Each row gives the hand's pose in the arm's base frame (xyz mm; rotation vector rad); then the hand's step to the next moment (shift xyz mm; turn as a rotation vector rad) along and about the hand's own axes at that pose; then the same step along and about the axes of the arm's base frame.
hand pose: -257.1 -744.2 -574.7 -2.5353 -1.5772 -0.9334
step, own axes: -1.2 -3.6 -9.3 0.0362 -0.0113 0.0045
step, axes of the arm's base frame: -7.8 -2.1 6.0 0.0042 0.0364 0.0108
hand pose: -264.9 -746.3 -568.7 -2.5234 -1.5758 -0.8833
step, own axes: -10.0 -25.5 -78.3 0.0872 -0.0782 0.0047
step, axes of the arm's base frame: -59.3 -20.9 54.2 -0.0352 0.1104 0.0179
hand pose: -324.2 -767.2 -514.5 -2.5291 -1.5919 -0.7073
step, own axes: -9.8 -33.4 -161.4 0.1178 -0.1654 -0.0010
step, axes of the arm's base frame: -87.8 -40.7 133.8 -0.1020 0.1745 0.0200
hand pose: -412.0 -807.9 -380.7 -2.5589 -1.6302 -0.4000
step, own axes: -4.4 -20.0 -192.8 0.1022 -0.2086 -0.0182
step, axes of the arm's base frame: -53.5 -35.2 183.0 -0.1501 0.1758 0.0294
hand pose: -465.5 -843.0 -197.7 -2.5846 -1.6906 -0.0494
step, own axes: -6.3 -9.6 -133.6 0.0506 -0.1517 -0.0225
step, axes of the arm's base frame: -11.0 -10.2 133.3 -0.1187 0.1055 0.0293
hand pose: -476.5 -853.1 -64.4 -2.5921 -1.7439 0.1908
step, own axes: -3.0 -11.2 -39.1 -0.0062 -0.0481 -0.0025
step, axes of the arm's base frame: -7.2 3.8 40.0 -0.0464 0.0127 0.0068
